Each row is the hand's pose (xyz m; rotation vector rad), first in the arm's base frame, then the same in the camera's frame.
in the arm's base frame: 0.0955 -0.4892 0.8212 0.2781 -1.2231 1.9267
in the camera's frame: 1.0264 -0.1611 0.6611 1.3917 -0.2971 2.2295
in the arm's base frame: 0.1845 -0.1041 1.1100 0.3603 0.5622 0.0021
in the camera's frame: 0.9325 0.2925 0.8195 -0.1822 1.4476 0.5749
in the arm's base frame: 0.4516 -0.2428 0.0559 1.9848 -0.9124 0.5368
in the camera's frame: 0.5959 -0.1909 -0.1050 1.9845 0.4520 0.2263
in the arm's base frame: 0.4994 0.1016 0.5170 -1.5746 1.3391 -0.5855
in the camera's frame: 0.6047 0.3003 0.1985 -2.5165 1.0021 0.4225
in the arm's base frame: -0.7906 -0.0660 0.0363 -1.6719 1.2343 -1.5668
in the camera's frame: -0.0759 -0.7504 0.7952 -2.6515 0.4728 -0.5927
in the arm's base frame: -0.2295 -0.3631 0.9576 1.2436 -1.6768 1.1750
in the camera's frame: 0.8661 -0.1820 0.9988 1.9277 -0.4043 1.0571
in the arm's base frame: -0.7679 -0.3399 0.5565 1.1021 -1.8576 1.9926
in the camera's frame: 0.4083 -0.6593 1.1167 2.3217 -0.7499 1.5995
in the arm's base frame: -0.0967 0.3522 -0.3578 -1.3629 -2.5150 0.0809
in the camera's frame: -0.2937 -0.2946 0.0491 -0.1778 -2.1822 0.9447
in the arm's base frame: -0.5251 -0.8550 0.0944 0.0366 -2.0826 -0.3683
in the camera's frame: 0.6489 -1.1096 0.5903 0.4700 -1.1754 0.3623
